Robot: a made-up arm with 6 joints.
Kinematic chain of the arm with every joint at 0, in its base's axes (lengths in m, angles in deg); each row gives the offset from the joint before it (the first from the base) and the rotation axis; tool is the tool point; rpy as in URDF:
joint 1: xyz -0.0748 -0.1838 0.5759 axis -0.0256 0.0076 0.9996
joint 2: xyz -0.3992 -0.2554 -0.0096 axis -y
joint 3: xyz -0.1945 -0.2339 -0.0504 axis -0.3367 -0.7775 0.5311
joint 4: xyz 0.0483 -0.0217 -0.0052 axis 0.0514 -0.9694 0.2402
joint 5: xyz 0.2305 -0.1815 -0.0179 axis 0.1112 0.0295 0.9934
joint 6: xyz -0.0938 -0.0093 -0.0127 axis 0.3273 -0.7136 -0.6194
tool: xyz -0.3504 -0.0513 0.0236 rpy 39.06 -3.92 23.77
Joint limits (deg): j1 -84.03..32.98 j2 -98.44..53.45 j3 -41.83..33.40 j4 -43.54..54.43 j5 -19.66..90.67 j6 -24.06..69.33
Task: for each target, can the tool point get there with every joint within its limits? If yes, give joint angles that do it. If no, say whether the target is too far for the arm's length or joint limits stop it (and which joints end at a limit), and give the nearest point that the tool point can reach.
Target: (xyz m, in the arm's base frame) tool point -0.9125 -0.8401 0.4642
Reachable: yes | joints -2.56 20.22 -30.58 -25.83 6.18 9.49
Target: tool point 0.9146 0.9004 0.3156
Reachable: no: joint limits stop it (at a limit: joint 1, joint 3, joint 4, joint 5, joint 6) | nearest point -0.4652 0.5091 0.3946 | short by 1.436 m
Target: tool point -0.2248 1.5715 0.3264
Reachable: no: too far | nearest point -0.6636 0.6158 0.4732 | short by 1.062 m
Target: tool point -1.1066 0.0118 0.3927
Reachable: yes | joints -46.04 11.75 -35.57 -24.05 25.54 48.01
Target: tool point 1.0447 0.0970 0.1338
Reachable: no: joint limits stop it (at a limit: joint 1, joint 3, joint 4, joint 5, joint 6) | nearest point 0.4837 -0.8072 0.4240 | short by 1.103 m
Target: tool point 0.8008 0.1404 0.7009
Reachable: no: joint limits stop it (at a limit: joint 1, joint 3, joint 4, joint 5, joint 6) | nearest point 0.4990 -0.7941 0.6340 | short by 0.984 m
